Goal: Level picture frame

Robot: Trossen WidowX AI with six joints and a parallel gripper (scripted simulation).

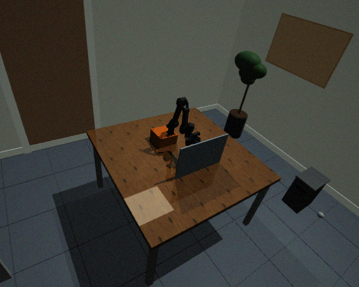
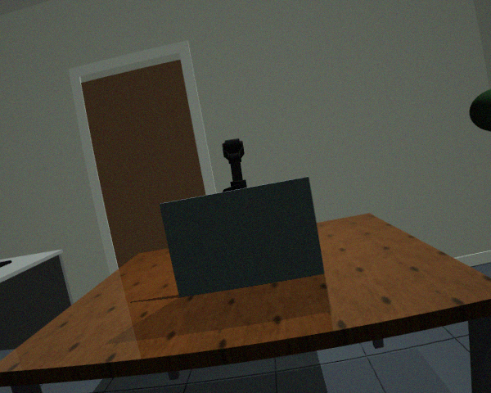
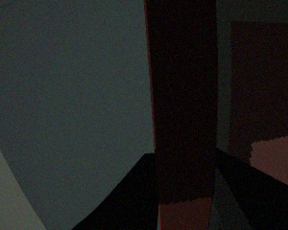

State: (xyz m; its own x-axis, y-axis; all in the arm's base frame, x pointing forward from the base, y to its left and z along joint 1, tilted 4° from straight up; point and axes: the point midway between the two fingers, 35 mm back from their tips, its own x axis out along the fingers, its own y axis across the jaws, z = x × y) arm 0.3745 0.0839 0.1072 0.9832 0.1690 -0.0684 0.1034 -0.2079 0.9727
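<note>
The picture frame is 20 mm to the left of my gripper tip and 50 mm below it. Also, from my gripper tip: grey wall panel: 20 mm ahead, 70 mm below.
</note>
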